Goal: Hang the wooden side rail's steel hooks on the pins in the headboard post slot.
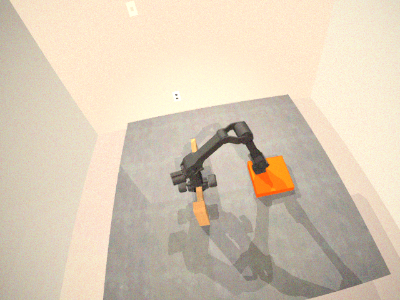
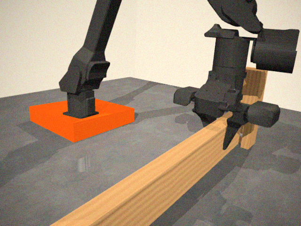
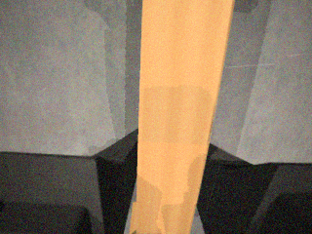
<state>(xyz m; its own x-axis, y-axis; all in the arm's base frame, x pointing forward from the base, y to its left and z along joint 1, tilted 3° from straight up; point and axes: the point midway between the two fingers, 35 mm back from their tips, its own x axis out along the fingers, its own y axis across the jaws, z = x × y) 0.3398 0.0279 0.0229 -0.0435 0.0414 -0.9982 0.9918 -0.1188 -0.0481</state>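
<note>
My gripper tip is now 14 cm to the right of the headboard post, 4 cm below it and 2 cm short of it.
</note>
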